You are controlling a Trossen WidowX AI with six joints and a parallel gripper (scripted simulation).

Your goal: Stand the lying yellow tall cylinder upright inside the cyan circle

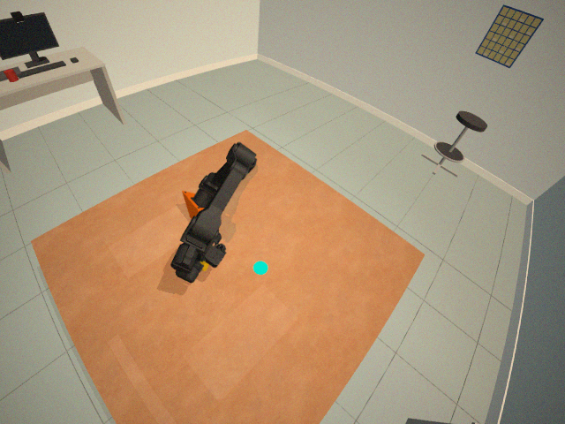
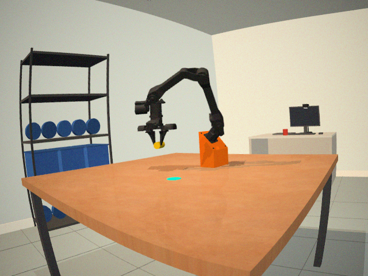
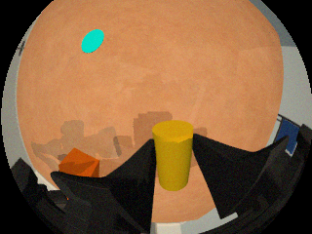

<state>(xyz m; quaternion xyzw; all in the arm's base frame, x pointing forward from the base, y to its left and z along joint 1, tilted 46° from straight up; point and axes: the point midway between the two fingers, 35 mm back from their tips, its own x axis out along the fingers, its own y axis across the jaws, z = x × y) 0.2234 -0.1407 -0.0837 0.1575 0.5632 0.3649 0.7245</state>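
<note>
My gripper tip is 110 mm short of the cyan circle, 180 mm to the right of it and 130 mm above it. Also, from my gripper tip: yellow cylinder (20 mm behind, 10 mm to the right).
</note>
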